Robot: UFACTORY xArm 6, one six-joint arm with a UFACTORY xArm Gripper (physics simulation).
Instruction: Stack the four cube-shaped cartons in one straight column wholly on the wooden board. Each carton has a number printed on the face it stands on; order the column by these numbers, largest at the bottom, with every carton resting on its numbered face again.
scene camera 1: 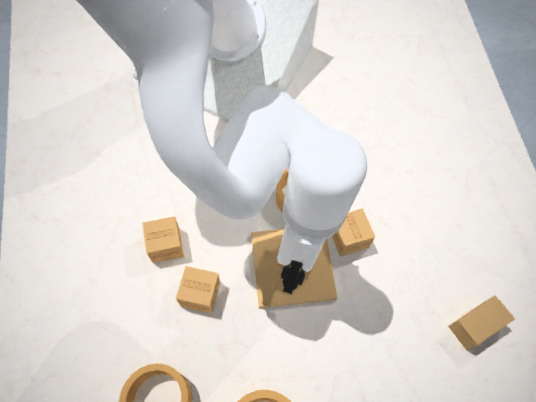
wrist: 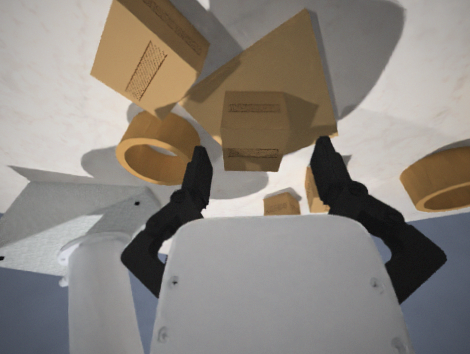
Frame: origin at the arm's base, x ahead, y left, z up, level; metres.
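Where they show: gripper, between the fingertips: (wrist: 259, 153); arm's base, origin of its link: (scene camera 1: 230, 25) (wrist: 97, 247).
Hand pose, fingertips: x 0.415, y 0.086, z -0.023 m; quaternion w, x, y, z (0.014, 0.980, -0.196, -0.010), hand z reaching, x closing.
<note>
Things, the pixels of their top centre, and the offset from my fingertips.
- cube-shaped carton, centre of its top: (wrist: 253, 153) dz -0.001, dx -0.005, dy +0.002 m
- wooden board, centre of its top: (wrist: 264, 119) (scene camera 1: 293, 264) dz -0.051, dx +0.003, dy -0.009 m
- second carton, centre of its top: (wrist: 144, 74) (scene camera 1: 353, 226) dz -0.013, dx -0.038, dy +0.086 m
- oblong box, centre of its top: (scene camera 1: 486, 319) dz -0.019, dx +0.111, dy +0.255 m
- wooden ring, centre of its top: (wrist: 157, 165) (scene camera 1: 302, 186) dz -0.020, dx -0.116, dy +0.015 m
One cube-shaped carton (wrist: 254, 117) is on the wooden board (scene camera 1: 270, 295) (wrist: 295, 55); in the scene view the arm and gripper hide nearly all of it. A second carton (scene camera 1: 354, 231) (wrist: 145, 65) stands at the board's right edge in the scene view. Two more cartons (scene camera 1: 163, 239) (scene camera 1: 198, 290) stand left of the board; they show small near the right finger in the wrist view (wrist: 281, 205) (wrist: 313, 192). My gripper (scene camera 1: 290, 286) (wrist: 259, 153) is open and empty above the board, its fingers spread wider than the carton on it. The numbered bottom faces are hidden.
An oblong box (scene camera 1: 482, 321) lies at the far right. A wooden ring (scene camera 1: 281, 194) (wrist: 160, 127) is partly hidden behind the arm. Two other rings (scene camera 1: 156, 369) (scene camera 1: 264, 394) are at the bottom edge. One ring (wrist: 440, 172) shows at the wrist view's right.
</note>
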